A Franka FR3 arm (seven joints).
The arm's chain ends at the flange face. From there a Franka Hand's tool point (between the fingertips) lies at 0.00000 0.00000 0.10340 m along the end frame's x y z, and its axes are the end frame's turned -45 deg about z.
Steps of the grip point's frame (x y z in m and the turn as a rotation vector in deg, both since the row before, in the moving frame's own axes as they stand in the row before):
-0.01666, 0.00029, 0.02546, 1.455, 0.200, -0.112
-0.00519, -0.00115, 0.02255, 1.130, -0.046, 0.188
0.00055, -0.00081, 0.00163, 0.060, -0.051, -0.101
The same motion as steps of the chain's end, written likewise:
-0.00997, 0.01410, 0.02549, 1.170, -0.887, -0.112
-0.00298, 0.00424, 0.02257, 0.767, -0.832, 0.188
-0.00004, -0.00095, 0.00163, 0.006, -0.078, -0.101

